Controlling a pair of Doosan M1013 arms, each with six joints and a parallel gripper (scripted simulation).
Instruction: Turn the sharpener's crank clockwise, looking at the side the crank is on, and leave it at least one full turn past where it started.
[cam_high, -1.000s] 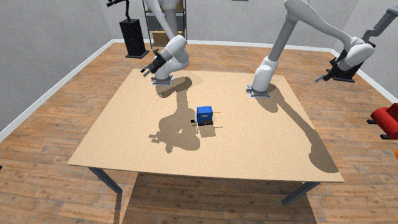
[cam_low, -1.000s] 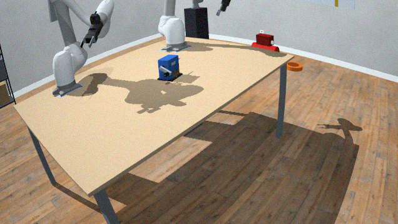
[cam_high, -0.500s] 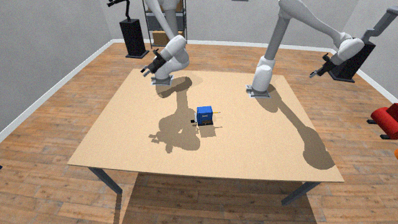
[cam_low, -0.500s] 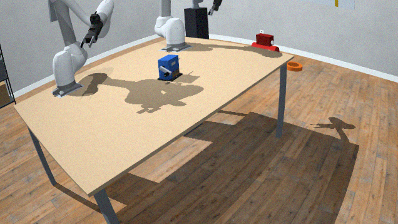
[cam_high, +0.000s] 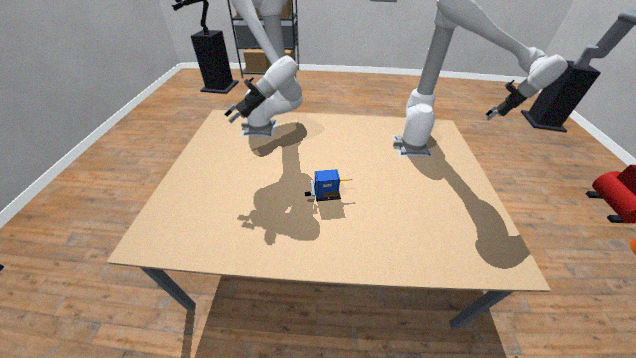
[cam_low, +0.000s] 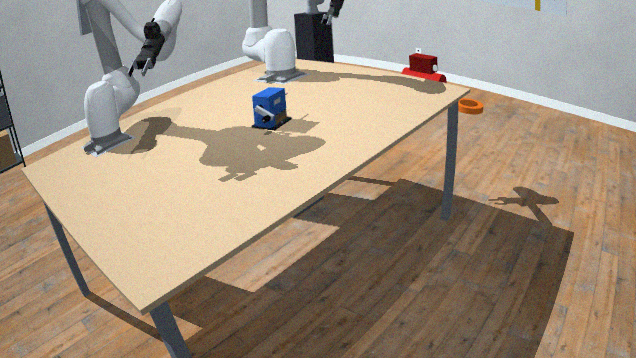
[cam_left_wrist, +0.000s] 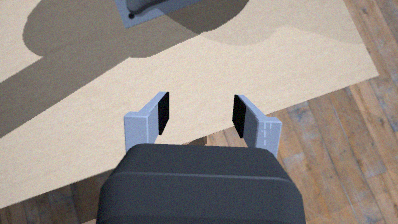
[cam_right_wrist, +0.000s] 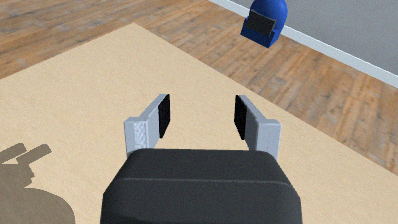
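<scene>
Now: right hand 16 cm short of the black knob, 41 cm to the right of it and 29 cm above it.
</scene>
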